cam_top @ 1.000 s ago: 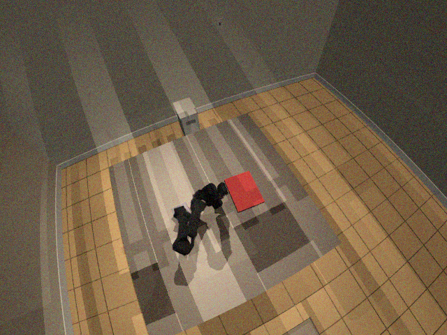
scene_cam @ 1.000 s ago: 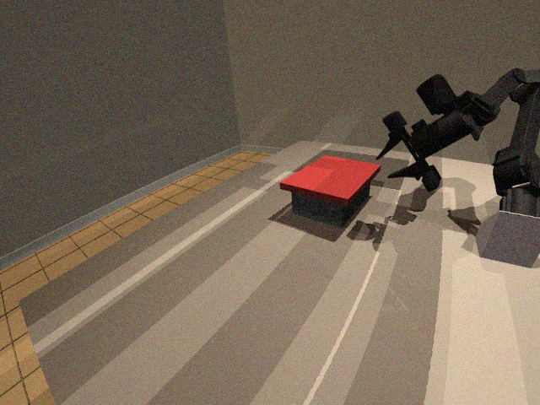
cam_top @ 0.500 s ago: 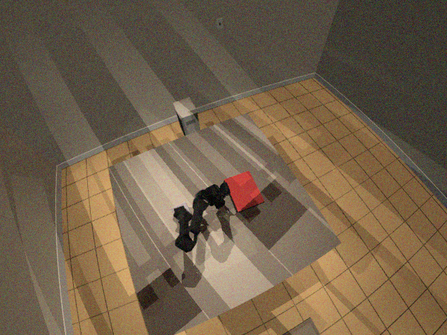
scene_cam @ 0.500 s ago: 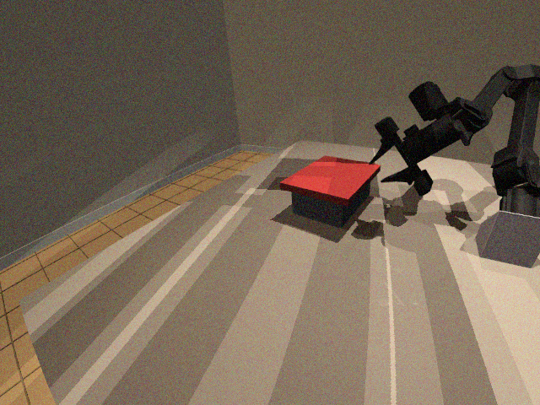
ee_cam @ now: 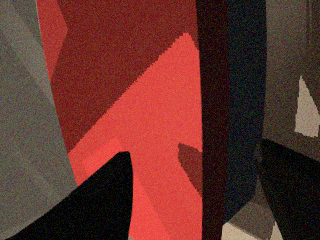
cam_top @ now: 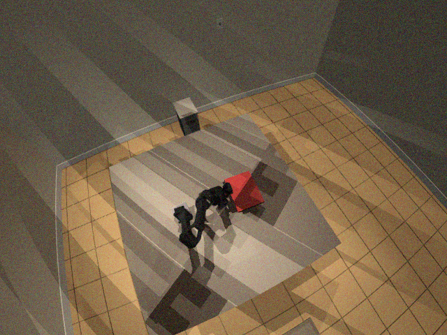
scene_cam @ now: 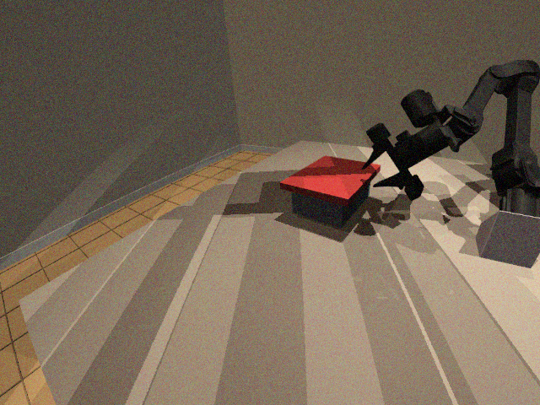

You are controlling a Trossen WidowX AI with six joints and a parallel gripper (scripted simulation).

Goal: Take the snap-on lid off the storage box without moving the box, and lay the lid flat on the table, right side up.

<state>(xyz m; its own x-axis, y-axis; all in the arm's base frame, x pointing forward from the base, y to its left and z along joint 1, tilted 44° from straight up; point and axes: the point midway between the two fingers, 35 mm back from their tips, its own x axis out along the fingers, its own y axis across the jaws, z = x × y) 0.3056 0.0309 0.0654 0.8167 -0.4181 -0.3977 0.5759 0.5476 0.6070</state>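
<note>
Now: gripper tip 90 mm short of the red lid and 10 mm above it. Round my gripper tip: blue-grey box: 90 mm ahead, 50 mm below.
</note>
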